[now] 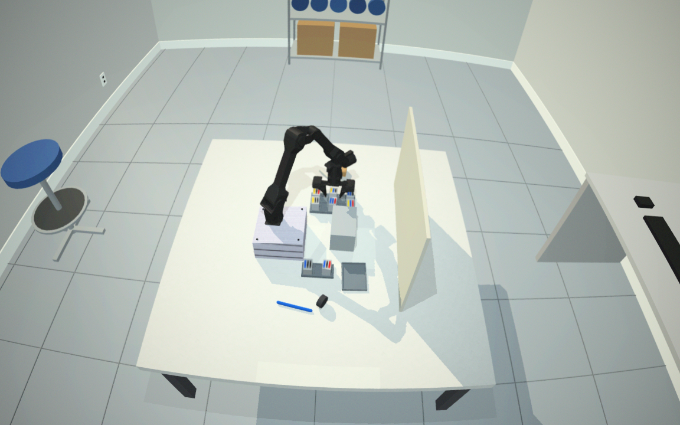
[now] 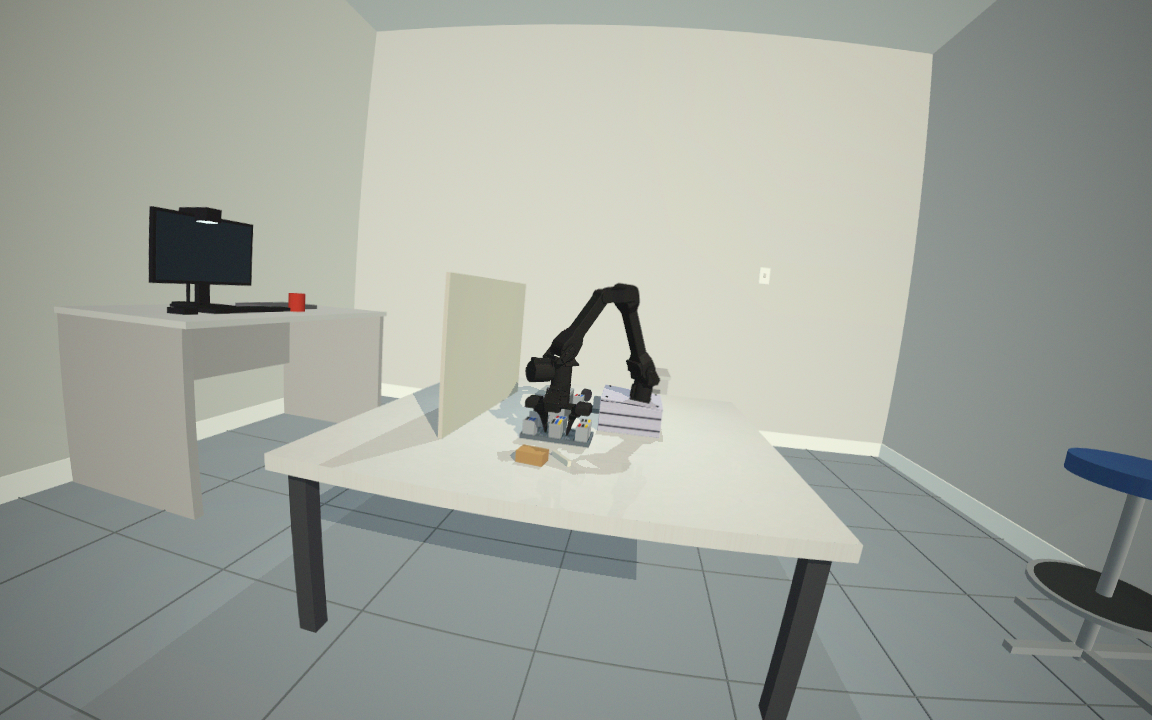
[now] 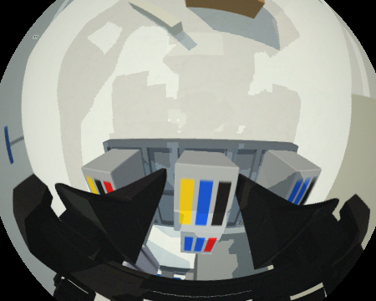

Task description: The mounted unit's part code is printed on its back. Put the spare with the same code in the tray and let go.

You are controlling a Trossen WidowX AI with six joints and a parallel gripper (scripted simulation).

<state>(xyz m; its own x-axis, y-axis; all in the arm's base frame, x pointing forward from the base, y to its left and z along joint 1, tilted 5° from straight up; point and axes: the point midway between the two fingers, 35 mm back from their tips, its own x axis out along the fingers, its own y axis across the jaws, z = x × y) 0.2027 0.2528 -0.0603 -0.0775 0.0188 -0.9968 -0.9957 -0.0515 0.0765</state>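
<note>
The spare is 30 mm above my gripper tip. Round my gripper tip: rack: 400 mm to the right, 10 mm below; then brown block: 190 mm to the left; then grey mounted unit: 190 mm to the right, 70 mm ahead, 30 mm above.
</note>
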